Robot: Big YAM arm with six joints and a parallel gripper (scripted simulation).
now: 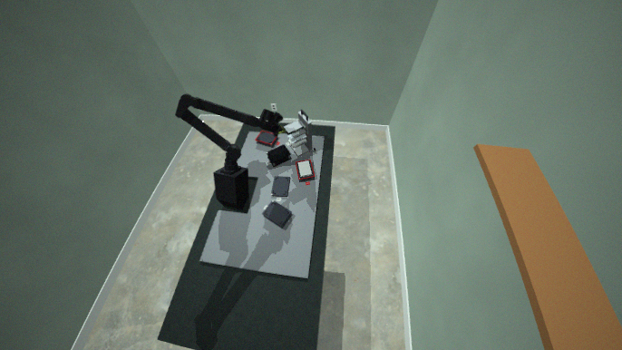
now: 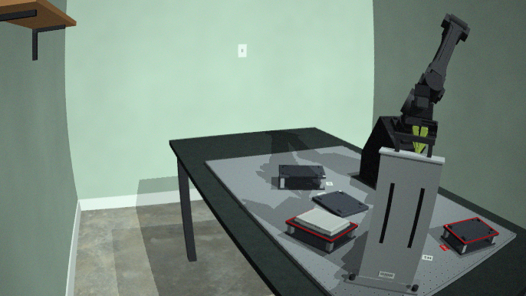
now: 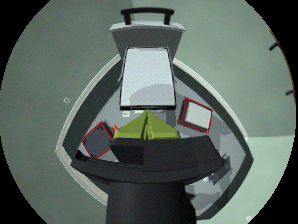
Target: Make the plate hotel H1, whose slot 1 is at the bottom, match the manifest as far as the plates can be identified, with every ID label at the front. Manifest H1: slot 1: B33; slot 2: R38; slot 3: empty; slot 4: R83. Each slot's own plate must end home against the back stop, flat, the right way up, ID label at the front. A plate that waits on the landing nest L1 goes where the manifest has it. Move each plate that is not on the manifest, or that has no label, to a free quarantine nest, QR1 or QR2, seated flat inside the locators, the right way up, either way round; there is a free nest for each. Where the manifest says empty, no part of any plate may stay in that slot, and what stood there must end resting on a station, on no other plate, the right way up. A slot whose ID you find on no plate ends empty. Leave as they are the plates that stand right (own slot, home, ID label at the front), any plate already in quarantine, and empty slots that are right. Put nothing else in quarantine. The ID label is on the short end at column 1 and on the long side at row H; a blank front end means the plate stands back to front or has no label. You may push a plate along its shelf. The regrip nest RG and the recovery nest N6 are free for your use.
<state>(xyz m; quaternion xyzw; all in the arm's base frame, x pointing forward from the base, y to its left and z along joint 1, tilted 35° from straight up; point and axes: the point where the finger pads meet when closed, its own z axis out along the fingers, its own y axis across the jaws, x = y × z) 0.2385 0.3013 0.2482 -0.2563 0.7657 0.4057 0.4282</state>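
My gripper is now 110 mm above the plate, 70 mm to the right of it and 60 mm short of it. The rest, counted from my hand: N6 label (410 mm to the right, 260 mm below, 80 mm ahead); then plate hotel H1 (130 mm to the left, 120 mm ahead, 110 mm below).
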